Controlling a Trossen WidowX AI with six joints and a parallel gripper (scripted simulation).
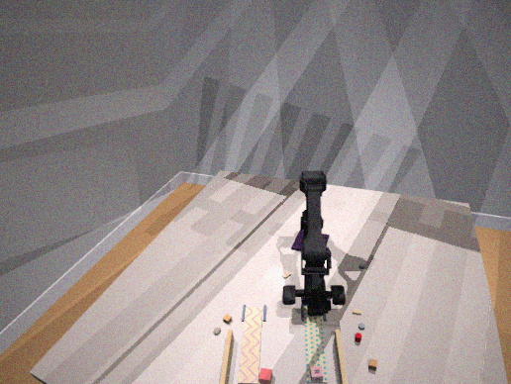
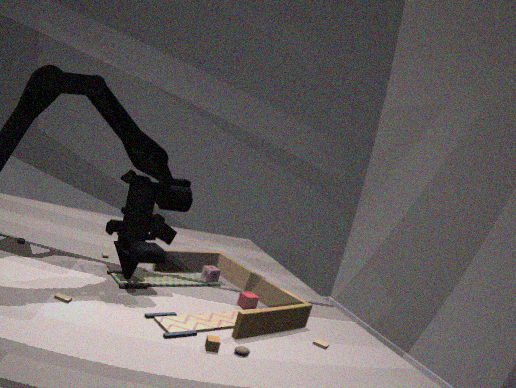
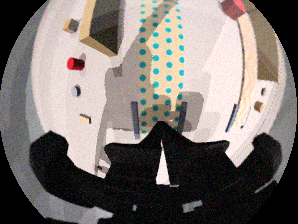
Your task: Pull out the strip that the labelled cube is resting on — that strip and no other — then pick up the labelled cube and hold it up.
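Now: the green dotted strip 100 mm ahead of my gripper tip and 20 mm to the left of it. Round my gripper tip: labelled cube (210 mm ahead, 40 mm to the left, 10 mm above); red cylinder (70 mm ahead, 150 mm to the left); grey pebble (140 mm ahead, 280 mm to the right).
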